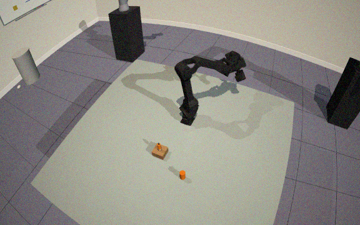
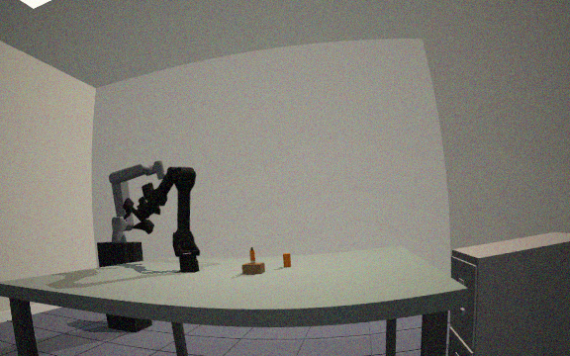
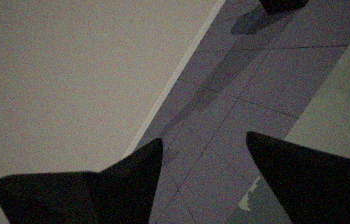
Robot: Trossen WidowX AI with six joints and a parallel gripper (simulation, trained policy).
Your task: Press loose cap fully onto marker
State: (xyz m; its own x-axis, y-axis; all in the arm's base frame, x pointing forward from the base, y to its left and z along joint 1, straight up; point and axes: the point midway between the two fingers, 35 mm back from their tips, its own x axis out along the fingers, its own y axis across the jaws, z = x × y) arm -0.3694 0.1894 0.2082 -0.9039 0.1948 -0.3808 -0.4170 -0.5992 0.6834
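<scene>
My gripper tip is now 750 mm short of the orange cap, 70 mm to the left of it and 170 mm above it. Round my gripper tip: wooden holder block (670 mm ahead, 230 mm to the right, 180 mm below).
</scene>
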